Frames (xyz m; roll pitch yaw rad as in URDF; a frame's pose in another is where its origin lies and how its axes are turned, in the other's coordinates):
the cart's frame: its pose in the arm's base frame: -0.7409 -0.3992 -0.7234 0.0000 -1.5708 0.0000
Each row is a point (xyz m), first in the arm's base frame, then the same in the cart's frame.
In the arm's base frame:
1: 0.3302 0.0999 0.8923
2: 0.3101 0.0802 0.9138
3: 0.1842 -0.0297 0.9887
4: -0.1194 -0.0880 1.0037
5: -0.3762 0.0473 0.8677
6: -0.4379 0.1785 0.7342
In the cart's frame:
1: 1.6157 0.4991 -1.0711
2: 1.6372 0.4794 -1.0510
3: 1.7121 0.3695 -0.9251
4: 1.7271 0.3112 -0.6215
5: 1.5911 0.4465 -0.3647
6: 1.4576 0.5777 -0.3030

